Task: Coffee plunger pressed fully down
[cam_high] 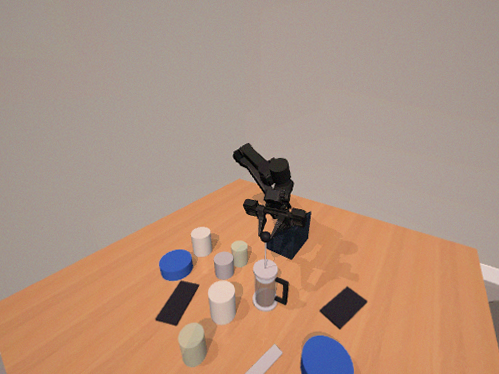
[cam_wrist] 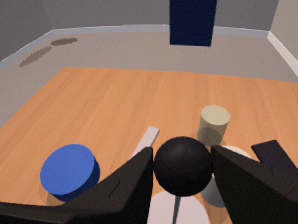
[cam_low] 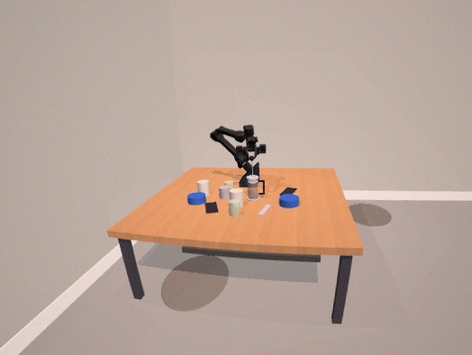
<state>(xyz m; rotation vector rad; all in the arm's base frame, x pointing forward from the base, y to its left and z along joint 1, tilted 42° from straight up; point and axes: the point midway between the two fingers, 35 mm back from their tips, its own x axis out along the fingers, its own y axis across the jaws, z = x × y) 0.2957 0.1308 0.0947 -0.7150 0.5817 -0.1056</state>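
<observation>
Right now the glass coffee press is 10 mm behind my gripper tip, 20 mm to the left of it and 140 mm below it. The rest, counted from my gripper tip: grey strip: 170 mm ahead, 80 mm to the left, 260 mm below.
</observation>
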